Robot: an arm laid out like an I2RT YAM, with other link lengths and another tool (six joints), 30 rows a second.
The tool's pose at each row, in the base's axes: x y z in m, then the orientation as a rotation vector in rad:
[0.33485 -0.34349 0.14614 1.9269 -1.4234 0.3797]
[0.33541 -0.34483 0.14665 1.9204 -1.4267 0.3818]
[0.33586 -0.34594 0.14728 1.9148 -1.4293 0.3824]
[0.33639 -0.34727 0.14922 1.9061 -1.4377 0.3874]
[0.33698 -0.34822 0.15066 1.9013 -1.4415 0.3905]
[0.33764 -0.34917 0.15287 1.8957 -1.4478 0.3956]
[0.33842 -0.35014 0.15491 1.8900 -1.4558 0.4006]
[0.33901 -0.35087 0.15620 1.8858 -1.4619 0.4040]
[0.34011 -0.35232 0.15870 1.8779 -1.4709 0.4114]
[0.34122 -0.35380 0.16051 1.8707 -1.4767 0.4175]
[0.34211 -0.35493 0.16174 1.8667 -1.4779 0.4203]
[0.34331 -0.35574 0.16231 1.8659 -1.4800 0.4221]
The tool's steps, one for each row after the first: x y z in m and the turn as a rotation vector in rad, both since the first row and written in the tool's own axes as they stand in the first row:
[0.00146 -0.00013 0.00046 -0.0029 0.0023 0.0049]
[0.00280 -0.00015 0.00069 -0.0061 0.0038 0.0086]
[0.00511 0.00026 0.00013 -0.0079 0.0058 0.0184]
[0.00686 0.00038 -0.00034 -0.0089 0.0076 0.0233]
[0.00911 0.00071 -0.00138 -0.0089 0.0093 0.0308]
[0.01131 0.00087 -0.00230 -0.0085 0.0102 0.0393]
[0.01282 0.00090 -0.00281 -0.0084 0.0106 0.0456]
[0.01575 0.00101 -0.00379 -0.0080 0.0130 0.0562]
[0.01829 0.00086 -0.00425 -0.0086 0.0162 0.0641]
[0.02016 0.00066 -0.00450 -0.0098 0.0188 0.0671]
[0.02150 -0.00012 -0.00455 -0.0089 0.0189 0.0692]

